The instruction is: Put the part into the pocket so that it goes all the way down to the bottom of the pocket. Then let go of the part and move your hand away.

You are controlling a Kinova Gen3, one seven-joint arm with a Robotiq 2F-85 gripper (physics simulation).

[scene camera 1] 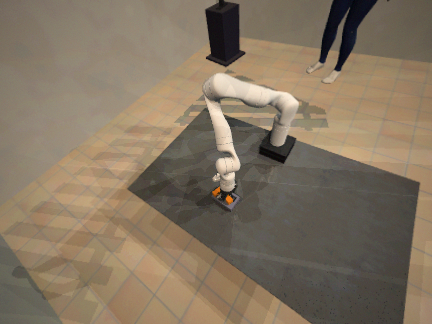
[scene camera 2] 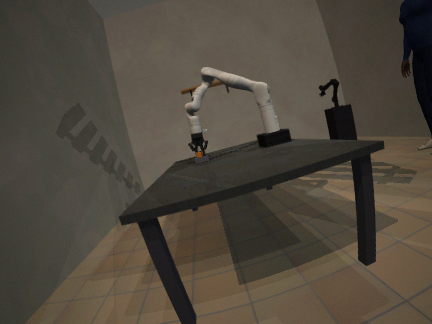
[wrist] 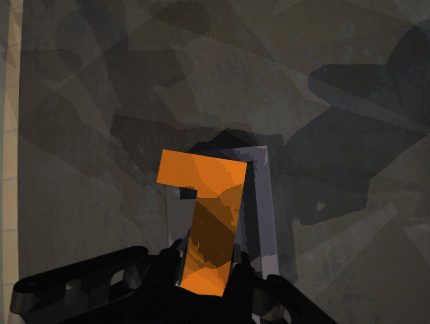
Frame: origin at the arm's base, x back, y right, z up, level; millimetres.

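Where they show: gripper, fingertip midpoint: point(scene camera 1: 226, 199) point(scene camera 2: 200, 156) point(wrist: 211, 250); arm's base at its link origin: point(scene camera 1: 277, 140) point(scene camera 2: 272, 131).
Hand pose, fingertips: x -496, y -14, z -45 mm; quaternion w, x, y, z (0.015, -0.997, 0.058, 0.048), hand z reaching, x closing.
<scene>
Each offset is from my fingertips to the top centre of the thing. Level surfaces: height alone.
The part @(dz +36, dx -11, dy +20 mm) point(scene camera 1: 229, 200) point(scene camera 2: 199, 154) point(wrist: 215, 215) is orange, with a long bar and a short arm at its far end that points left in the wrist view. The pocket is in a small grey box @(dz +2, dx +5, dy +15 mm) point(scene camera 1: 231, 208) point(scene camera 2: 202, 159) point(wrist: 266, 200) on the table. The part is over the box and covers much of the opening; it looks turned against the box walls, and its short arm overlaps the left rim. My gripper point(scene camera 1: 226, 195) point(scene camera 2: 199, 149) point(wrist: 211, 250) points down and is shut on the part's long bar. The part's underside and its depth in the pocket are hidden.
The box stands on a dark table @(dz -34 mm) point(scene camera 1: 310, 220) point(scene camera 2: 250, 172), near its edge. The arm's black base point(scene camera 1: 278, 146) point(scene camera 2: 273, 137) stands on the same table. Beyond it are a dark pedestal point(scene camera 1: 223, 34) point(scene camera 2: 341, 122) and a standing person point(scene camera 1: 341, 30) point(scene camera 2: 419, 55).
</scene>
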